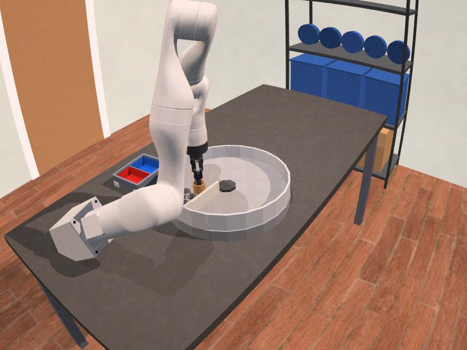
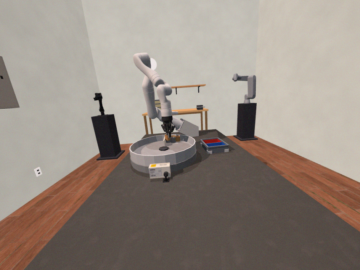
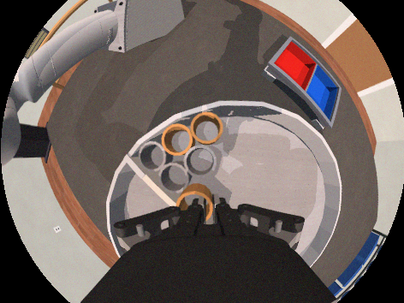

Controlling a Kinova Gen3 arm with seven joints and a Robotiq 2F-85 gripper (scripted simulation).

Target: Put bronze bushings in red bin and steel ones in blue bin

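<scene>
My gripper is now 320 mm to the right of the grey tray, 100 mm above it and 20 mm short of it. Also, from my hand: turntable (100 mm ahead, 70 mm below, 30 mm to the right).
</scene>
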